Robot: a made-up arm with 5 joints.
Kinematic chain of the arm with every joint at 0, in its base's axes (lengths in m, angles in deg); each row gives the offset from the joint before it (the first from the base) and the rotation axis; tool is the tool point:
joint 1: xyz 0 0 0.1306 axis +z
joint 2: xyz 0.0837 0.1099 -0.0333 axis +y
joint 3: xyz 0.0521 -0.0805 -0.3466 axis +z
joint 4: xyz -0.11 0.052 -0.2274 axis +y
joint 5: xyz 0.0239 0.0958 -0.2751 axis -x
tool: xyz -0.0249 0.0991 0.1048
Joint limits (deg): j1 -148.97..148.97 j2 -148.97..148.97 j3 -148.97..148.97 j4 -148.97..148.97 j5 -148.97..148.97
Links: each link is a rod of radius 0.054 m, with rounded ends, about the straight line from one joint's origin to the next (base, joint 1, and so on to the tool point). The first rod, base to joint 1, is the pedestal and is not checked.
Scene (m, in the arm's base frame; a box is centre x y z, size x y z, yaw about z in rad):
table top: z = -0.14
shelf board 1: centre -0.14 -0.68 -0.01 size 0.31 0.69 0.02 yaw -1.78
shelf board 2: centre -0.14 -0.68 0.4 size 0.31 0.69 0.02 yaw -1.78
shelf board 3: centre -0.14 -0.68 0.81 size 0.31 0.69 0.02 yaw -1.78
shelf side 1: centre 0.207 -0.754 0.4 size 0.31 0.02 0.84 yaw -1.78
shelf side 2: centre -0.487 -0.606 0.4 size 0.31 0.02 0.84 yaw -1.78
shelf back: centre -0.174 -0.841 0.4 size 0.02 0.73 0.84 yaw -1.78
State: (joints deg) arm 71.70 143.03 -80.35 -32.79 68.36
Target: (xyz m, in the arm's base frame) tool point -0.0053 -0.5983 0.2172
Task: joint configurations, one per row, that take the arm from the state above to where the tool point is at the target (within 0.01 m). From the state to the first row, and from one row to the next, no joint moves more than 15 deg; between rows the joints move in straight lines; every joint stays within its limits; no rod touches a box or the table.
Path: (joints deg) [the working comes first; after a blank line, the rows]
Joints at the target: 75.12 132.38 -83.52 -90.75 65.30
Straight joint move there: touches shelf board 2.

1: 58.40 144.22 -92.84 -45.00 72.83
2: 45.10 145.41 -105.33 -57.22 77.30
3: 31.80 146.59 -117.81 -69.43 81.77
4: 18.51 147.78 -130.30 -81.64 86.25
5: 5.21 148.97 -142.79 -93.85 90.72
6: 19.31 148.20 -132.04 -100.17 87.45
7: 33.41 147.44 -121.29 -106.49 84.18
8: 47.51 146.67 -110.53 -112.81 80.92
9: 61.61 145.90 -99.78 -119.13 77.65
10: 75.71 145.14 -89.03 -125.45 74.38
11: 75.51 140.88 -87.19 -113.88 71.36
12: 75.32 136.63 -85.36 -102.32 68.33
13: 75.12 132.38 -83.52 -90.75 65.30

